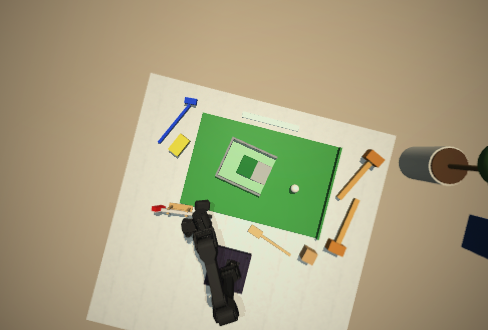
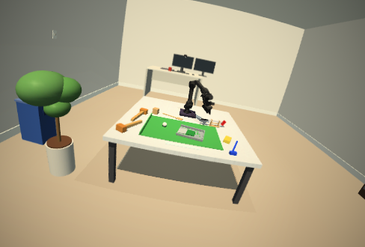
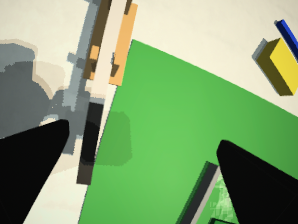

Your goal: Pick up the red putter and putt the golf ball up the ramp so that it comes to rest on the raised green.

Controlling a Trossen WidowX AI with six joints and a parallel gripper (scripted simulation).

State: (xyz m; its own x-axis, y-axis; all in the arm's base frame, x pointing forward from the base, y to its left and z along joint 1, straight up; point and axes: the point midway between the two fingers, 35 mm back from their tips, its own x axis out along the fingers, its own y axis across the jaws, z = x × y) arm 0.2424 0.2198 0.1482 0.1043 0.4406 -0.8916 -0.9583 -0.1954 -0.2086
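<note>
Right now my gripper tip is 80 mm to the right of the red putter, 80 mm above it and 50 mm past it. Round my gripper tip: yellow block 270 mm ahead, 200 mm to the left, 130 mm below; then blue putter 390 mm ahead, 250 mm to the left, 130 mm below; then small wooden bench 110 mm below, 100 mm to the left, 50 mm behind.
</note>
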